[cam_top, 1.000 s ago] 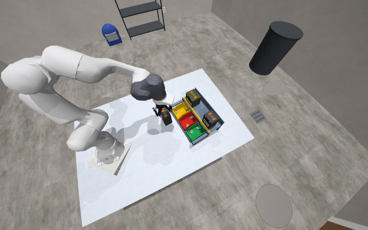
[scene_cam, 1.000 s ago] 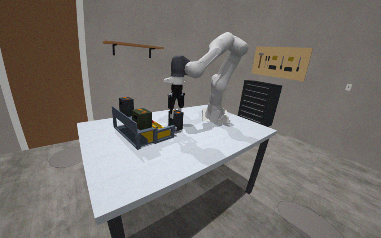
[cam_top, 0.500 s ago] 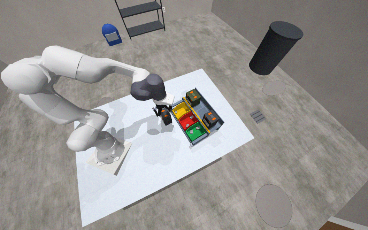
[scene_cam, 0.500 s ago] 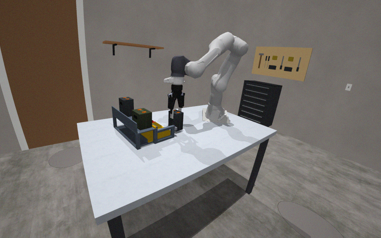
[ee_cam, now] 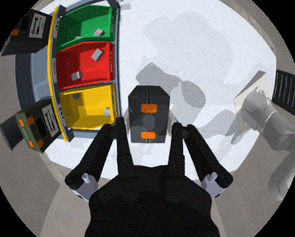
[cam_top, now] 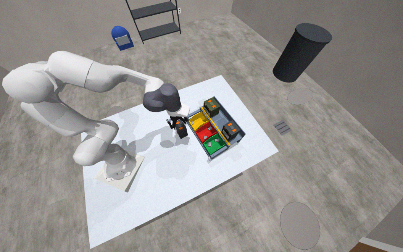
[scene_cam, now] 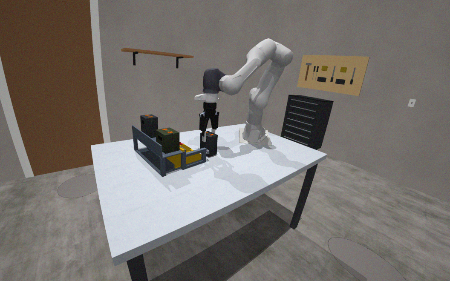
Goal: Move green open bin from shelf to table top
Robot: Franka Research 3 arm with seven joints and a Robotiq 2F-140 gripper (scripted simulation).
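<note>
My gripper is now 180 mm short of the green open bin, 220 mm to the left of it and 80 mm above it. Round my hand: red bin 180 mm ahead, 110 mm to the right, 80 mm below; then black box 270 mm ahead, 220 mm to the right, 40 mm above; then yellow bin 180 mm ahead, 80 mm below.
</note>
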